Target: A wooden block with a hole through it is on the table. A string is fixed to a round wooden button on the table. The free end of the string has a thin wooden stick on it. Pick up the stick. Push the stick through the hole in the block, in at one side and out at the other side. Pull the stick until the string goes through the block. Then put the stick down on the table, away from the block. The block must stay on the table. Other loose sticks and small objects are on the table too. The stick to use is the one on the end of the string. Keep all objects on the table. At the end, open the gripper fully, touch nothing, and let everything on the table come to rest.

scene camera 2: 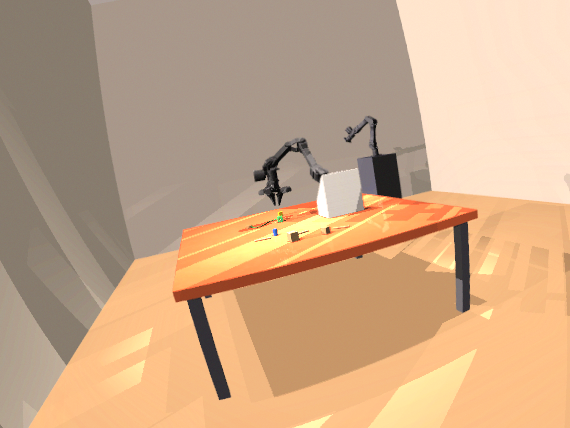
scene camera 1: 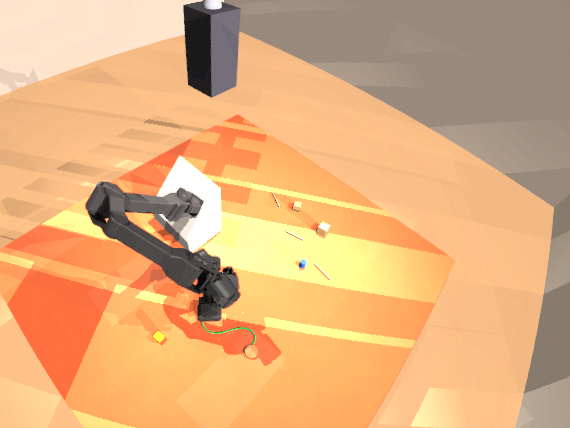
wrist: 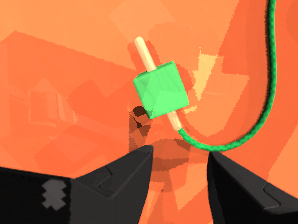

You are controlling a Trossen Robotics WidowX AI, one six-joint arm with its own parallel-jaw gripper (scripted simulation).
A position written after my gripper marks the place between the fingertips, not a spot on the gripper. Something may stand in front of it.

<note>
I see my gripper [scene camera 1: 210, 299] and a green block [wrist: 161, 91].
My gripper is seen too in the wrist view [wrist: 180, 158].
</note>
